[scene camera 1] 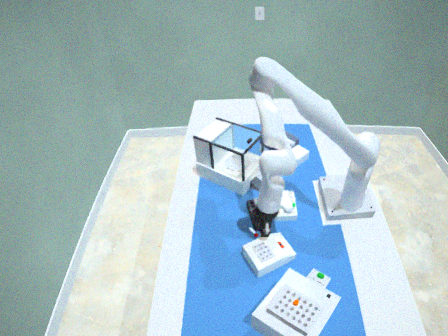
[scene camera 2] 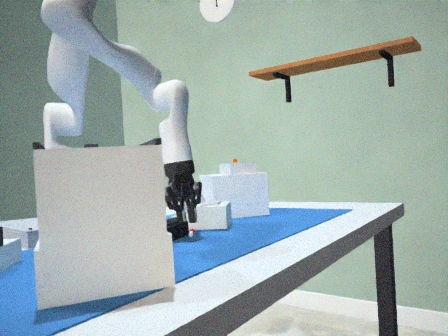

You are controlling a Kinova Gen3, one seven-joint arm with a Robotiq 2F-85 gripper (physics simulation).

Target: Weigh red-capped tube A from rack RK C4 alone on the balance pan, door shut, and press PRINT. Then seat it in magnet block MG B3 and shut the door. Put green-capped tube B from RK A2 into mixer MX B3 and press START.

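A tube with a red cap lies on the blue mat, beside the black rack and close to the white block with a grid of holes. My gripper points down with its fingers partly apart and empty, low between the rack and that block, next to the tube. The arm and gripper hide much of the rack. The balance has a black-edged clear shield; its door state cannot be told. The green-capped tube cannot be made out.
A large white device holds an orange-topped piece in its hole grid. A green button sits beside it. A small white device with a green spot stands behind the gripper. The balance blocks part of scene camera 2's view.
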